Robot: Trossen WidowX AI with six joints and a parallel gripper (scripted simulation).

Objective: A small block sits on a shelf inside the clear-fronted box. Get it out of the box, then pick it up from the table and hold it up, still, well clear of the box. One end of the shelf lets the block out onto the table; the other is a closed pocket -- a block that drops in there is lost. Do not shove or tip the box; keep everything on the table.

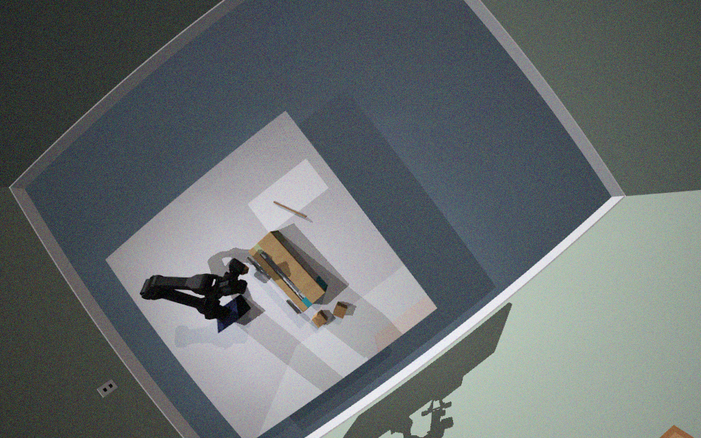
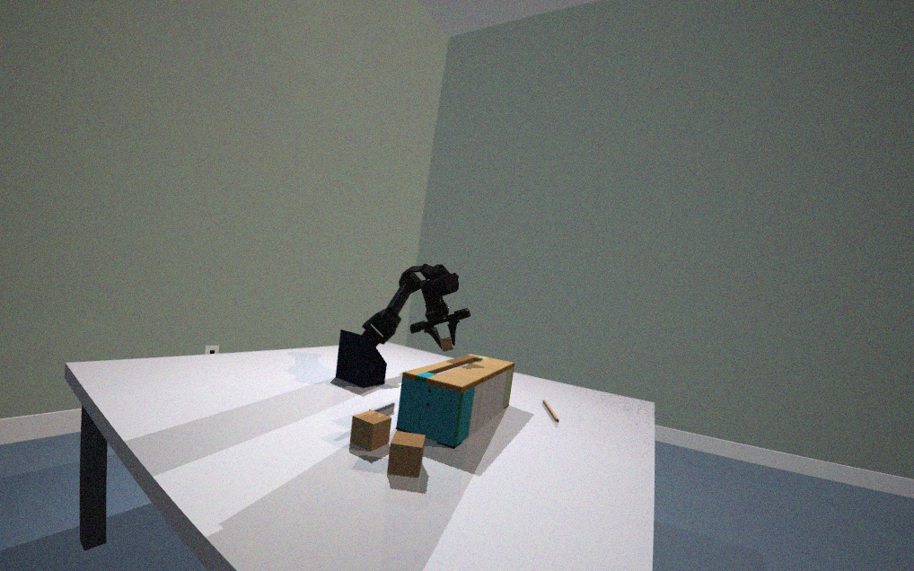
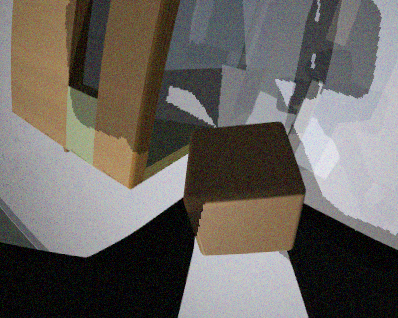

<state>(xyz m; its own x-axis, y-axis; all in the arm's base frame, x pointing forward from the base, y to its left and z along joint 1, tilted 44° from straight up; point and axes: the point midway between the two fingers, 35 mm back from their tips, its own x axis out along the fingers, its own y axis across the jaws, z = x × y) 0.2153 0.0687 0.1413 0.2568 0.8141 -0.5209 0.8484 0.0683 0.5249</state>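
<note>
Right now the tan block is 1 cm to the right of my gripper tip and 1 cm above it. From my gripper tip the other things lie so: box (13 cm to the right, 13 cm ahead, 8 cm below); then thin tan stick (30 cm ahead, 14 cm to the left, 14 cm below).
</note>
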